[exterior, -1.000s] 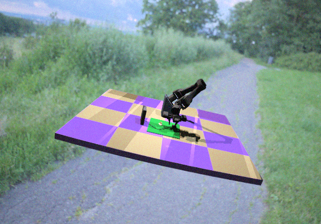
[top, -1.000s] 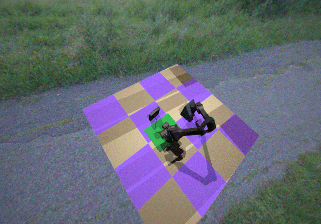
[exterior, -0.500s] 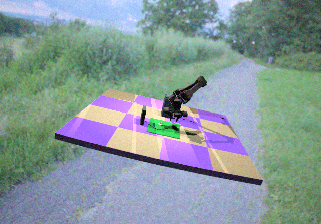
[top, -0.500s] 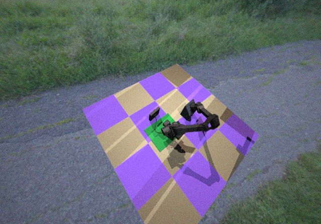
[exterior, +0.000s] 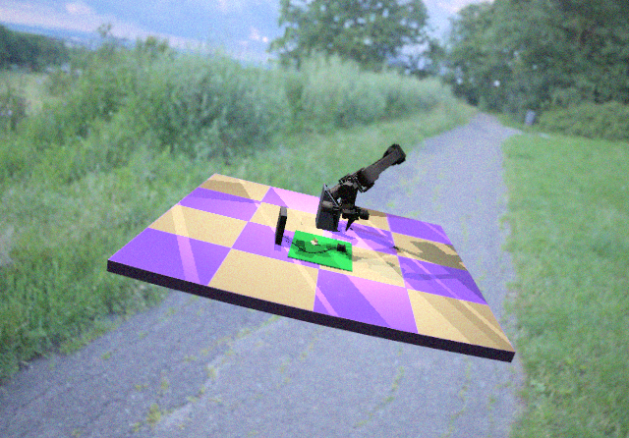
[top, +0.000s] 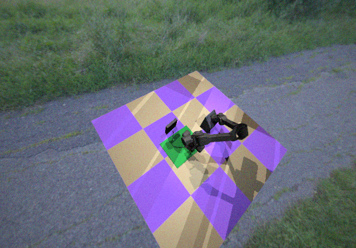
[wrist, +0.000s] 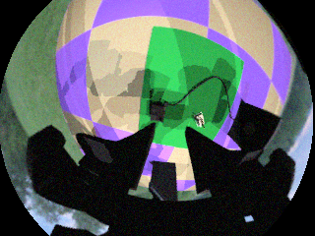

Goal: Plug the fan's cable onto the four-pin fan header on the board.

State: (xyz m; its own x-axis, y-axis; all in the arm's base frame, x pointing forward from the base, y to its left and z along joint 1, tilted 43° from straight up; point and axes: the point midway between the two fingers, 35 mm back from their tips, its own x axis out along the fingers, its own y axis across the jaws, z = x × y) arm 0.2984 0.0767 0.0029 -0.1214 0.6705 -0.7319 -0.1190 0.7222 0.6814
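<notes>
Now: gripper tip 70 mm above the dark plug, 20 mm to the right of it and 10 mm past it. The rest, counted from my gripper tip: white fan header: 90 mm to the right, 90 mm below, 10 mm behind; then green board: 100 mm below, 50 mm to the right, 30 mm ahead; then black fan: 220 mm to the right, 30 mm below, 20 mm ahead.
</notes>
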